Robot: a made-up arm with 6 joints. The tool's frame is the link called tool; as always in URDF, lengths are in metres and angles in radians. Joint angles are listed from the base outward.
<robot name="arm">
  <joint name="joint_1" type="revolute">
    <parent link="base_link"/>
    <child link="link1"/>
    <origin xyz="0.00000 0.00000 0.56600"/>
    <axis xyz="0 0 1"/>
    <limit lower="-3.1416" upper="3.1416"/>
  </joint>
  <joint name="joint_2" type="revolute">
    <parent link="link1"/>
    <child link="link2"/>
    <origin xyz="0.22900 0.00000 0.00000" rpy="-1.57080 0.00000 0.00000"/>
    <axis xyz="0 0 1"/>
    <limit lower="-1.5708" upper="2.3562"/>
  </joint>
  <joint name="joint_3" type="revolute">
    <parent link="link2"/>
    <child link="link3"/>
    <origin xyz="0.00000 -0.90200 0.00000" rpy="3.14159 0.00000 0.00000"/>
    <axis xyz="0 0 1"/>
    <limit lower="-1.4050" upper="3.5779"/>
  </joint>
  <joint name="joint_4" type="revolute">
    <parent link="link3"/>
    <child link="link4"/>
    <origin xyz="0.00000 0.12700 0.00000" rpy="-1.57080 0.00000 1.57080"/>
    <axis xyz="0 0 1"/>
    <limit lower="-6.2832" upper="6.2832"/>
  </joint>
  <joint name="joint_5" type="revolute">
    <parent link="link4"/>
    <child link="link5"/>
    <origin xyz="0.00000 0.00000 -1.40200" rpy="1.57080 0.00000 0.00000"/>
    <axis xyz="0 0 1"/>
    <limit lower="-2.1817" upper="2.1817"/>
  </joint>
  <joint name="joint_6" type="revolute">
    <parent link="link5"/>
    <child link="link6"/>
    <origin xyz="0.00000 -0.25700 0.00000" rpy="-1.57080 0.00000 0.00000"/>
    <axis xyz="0 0 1"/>
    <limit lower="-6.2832" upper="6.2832"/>
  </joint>
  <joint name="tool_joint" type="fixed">
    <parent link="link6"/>
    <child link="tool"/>
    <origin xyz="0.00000 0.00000 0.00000" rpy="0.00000 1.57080 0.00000"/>
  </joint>
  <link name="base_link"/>
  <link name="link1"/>
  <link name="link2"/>
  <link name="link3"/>
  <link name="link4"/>
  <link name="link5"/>
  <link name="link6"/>
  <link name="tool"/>
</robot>
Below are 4 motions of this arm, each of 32 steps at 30 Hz.
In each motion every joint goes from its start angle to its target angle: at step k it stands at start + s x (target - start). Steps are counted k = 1, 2, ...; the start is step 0. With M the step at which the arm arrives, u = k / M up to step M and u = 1 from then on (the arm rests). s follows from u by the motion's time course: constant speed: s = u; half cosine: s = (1 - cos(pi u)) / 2; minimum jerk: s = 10 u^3 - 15 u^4 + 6 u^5.
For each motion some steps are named. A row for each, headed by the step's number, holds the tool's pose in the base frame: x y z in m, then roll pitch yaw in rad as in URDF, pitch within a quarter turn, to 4 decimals.
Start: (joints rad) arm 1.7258 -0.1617 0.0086 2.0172 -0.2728 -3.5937
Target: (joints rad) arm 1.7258 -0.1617 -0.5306 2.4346 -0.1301 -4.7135
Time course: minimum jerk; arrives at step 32
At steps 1, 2, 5, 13, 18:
1: -0.1981 1.6724 1.8902 1.6343 -0.2814 1.4701
2: -0.1983 1.6728 1.8885 1.6353 -0.2805 1.4705
5: -0.2005 1.6790 1.8650 1.6499 -0.2674 1.4766
13: -0.2207 1.7239 1.6039 1.8176 -0.1171 1.5364
18: -0.2334 1.7268 1.3451 1.9948 0.0410 1.5850

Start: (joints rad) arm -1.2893 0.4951 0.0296 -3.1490 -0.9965 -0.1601
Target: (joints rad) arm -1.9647 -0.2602 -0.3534 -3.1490 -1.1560 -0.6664
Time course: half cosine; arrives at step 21
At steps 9, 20, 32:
9: 0.0357 -1.9699 1.3011 -2.7752 -0.7377 -1.5606
20: -0.5850 -1.4181 1.6558 -2.4630 -1.0598 -1.9748
32: -0.5887 -1.4119 1.6582 -2.4600 -1.0628 -1.9786

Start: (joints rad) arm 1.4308 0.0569 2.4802 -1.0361 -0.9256 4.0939
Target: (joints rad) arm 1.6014 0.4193 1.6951 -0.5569 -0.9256 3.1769
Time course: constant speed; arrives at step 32
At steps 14, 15, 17, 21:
14: -0.1573 -0.0911 2.9132 2.1983 -0.8490 2.6016
15: -0.1508 -0.0272 2.9295 2.2777 -0.8361 2.5549
17: -0.1398 0.1025 2.9555 2.4298 -0.8040 2.4674
21: -0.1254 0.3671 2.9807 2.7038 -0.7181 2.3194

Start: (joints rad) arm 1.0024 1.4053 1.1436 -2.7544 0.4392 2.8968
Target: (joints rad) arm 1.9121 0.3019 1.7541 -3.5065 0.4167 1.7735
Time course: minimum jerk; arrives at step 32
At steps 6, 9, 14, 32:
6: 1.3947 2.3385 0.4968 -0.1179 0.5854 0.8711
9: 1.1905 2.4464 0.8338 0.0879 0.4406 0.9985
14: 0.5491 2.4182 1.7176 0.5854 0.0322 1.3107
32: -0.2563 0.6107 3.0562 1.4518 -1.0417 2.2023

